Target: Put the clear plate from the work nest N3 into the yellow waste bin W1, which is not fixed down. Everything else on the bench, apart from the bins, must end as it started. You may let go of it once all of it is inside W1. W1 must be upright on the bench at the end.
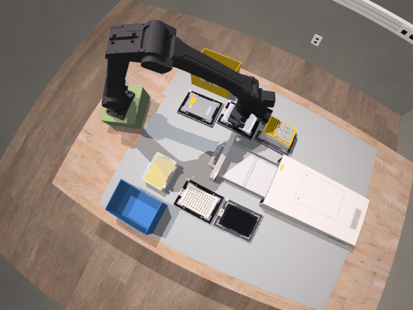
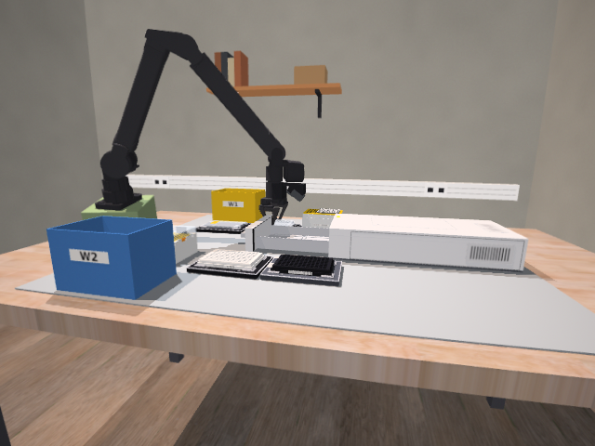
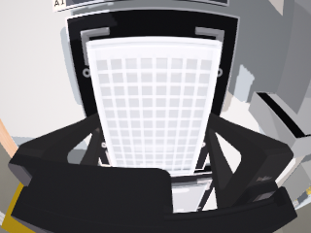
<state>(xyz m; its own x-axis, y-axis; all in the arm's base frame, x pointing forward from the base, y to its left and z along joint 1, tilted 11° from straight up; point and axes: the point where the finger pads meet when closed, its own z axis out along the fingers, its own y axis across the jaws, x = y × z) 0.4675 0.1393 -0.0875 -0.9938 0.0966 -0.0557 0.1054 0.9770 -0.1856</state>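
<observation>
My gripper is now 20 mm above the black work nest N3. Also, from my hand: yellow tip box: 160 mm ahead, 30 mm above, 10 mm to the right; then clear plate: right at my hand; then label n1: 100 mm ahead, 10 mm below.
</observation>
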